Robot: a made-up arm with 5 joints. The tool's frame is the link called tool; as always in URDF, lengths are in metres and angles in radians. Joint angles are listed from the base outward. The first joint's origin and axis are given. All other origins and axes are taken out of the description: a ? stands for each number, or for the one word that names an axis. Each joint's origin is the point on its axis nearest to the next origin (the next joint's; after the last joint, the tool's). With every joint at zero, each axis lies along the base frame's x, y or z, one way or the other. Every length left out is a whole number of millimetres.
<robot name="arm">
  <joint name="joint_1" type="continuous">
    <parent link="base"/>
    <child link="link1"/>
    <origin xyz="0.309 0 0.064"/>
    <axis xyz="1 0 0"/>
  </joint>
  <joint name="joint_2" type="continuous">
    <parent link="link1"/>
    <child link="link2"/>
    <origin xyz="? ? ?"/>
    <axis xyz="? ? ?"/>
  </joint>
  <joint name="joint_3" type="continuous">
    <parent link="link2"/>
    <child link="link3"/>
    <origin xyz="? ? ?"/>
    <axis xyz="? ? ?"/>
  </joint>
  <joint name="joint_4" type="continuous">
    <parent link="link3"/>
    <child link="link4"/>
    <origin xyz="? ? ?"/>
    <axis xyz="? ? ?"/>
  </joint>
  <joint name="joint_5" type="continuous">
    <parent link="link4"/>
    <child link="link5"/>
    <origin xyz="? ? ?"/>
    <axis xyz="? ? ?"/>
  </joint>
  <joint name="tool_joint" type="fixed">
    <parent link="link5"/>
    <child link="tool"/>
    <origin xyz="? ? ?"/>
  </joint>
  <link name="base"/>
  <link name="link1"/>
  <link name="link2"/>
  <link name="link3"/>
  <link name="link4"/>
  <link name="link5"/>
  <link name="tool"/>
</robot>
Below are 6 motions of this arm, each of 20 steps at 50 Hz.
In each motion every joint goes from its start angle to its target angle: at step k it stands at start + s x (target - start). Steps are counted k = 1, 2, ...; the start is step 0. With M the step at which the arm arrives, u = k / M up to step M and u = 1 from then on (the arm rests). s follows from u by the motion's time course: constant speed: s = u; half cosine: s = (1 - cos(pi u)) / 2; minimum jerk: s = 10 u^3 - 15 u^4 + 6 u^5.
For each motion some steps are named. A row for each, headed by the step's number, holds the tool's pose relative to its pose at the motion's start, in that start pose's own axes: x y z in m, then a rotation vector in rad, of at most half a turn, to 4 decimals.
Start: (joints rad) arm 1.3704 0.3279 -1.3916 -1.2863 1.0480
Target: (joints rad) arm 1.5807 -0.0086 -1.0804 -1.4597 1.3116
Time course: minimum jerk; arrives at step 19
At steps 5, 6, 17, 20:
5: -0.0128 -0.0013 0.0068 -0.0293 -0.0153 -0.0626
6: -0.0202 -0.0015 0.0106 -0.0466 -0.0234 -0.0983
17: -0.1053 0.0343 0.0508 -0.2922 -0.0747 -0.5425
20: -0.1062 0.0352 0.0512 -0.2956 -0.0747 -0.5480

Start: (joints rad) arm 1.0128 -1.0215 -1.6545 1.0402 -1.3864
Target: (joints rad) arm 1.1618 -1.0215 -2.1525 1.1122 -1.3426
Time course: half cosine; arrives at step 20
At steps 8, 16, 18, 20:
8: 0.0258 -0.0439 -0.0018 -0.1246 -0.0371 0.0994
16: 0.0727 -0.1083 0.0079 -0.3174 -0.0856 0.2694
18: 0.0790 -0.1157 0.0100 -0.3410 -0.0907 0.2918
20: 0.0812 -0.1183 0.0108 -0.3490 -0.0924 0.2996

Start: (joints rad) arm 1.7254 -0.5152 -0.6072 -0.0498 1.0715
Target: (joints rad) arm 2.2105 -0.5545 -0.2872 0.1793 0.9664
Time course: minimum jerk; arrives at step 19
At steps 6, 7, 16, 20:
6: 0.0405 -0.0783 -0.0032 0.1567 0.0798 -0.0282
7: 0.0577 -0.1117 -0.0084 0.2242 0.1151 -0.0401
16: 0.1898 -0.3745 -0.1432 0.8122 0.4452 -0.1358
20: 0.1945 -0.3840 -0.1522 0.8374 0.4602 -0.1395

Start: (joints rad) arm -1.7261 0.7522 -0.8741 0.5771 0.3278
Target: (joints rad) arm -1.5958 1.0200 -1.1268 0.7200 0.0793
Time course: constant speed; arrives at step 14
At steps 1, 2, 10, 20:
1: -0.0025 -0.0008 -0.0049 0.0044 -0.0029 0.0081
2: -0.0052 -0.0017 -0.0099 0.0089 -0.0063 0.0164
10: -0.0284 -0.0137 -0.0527 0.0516 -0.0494 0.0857
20: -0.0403 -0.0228 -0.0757 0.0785 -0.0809 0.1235

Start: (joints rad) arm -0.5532 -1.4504 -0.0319 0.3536 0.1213
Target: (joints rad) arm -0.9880 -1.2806 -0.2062 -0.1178 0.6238
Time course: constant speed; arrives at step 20
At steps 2, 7, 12, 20:
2: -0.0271 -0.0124 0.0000 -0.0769 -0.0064 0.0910
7: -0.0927 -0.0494 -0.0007 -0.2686 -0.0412 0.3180
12: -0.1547 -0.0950 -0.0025 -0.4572 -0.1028 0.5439
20: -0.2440 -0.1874 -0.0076 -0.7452 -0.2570 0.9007

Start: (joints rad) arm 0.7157 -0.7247 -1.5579 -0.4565 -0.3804
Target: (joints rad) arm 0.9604 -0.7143 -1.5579 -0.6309 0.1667
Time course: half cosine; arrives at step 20
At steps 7, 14, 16, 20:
7: -0.0053 -0.0088 0.0583 -0.0845 0.0304 0.0427
14: -0.0110 -0.0313 0.1672 -0.2427 0.0608 0.1367
16: -0.0118 -0.0371 0.1898 -0.2758 0.0623 0.1579
20: -0.0124 -0.0423 0.2090 -0.3042 0.0622 0.1764

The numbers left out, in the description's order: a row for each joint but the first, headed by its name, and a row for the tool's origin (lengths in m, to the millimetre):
joint_2: xyz 0 0.227 -0.106, axis 0 1 0
joint_3: xyz -0.076 0 0.029, axis 1 0 0
joint_4: xyz 0 0.062 0.103, axis 0 0 -1
joint_5: xyz -0.056 0.383 0, axis -1 0 0
tool: xyz 0 -0.169 0.007

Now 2 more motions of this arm.
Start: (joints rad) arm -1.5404 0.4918 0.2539 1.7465 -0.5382
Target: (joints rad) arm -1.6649 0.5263 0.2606 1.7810 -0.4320
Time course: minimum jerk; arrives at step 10
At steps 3, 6, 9, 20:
3: 0.0047 0.0010 -0.0037 -0.0173 -0.0230 -0.0055
6: 0.0197 0.0049 -0.0147 -0.0716 -0.0955 -0.0265
9: 0.0288 0.0076 -0.0206 -0.1031 -0.1380 -0.0414
20: 0.0290 0.0076 -0.0208 -0.1040 -0.1392 -0.0419

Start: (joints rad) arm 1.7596 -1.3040 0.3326 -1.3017 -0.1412
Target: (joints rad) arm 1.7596 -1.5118 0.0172 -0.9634 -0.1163
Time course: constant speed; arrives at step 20
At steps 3, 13, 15, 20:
3: 0.0108 0.0049 -0.0127 -0.0459 0.0306 -0.0459
13: 0.0465 0.0133 -0.0629 -0.2145 0.1155 -0.2051
15: 0.0535 0.0132 -0.0742 -0.2509 0.1291 -0.2380
20: 0.0704 0.0102 -0.1035 -0.3452 0.1583 -0.3212

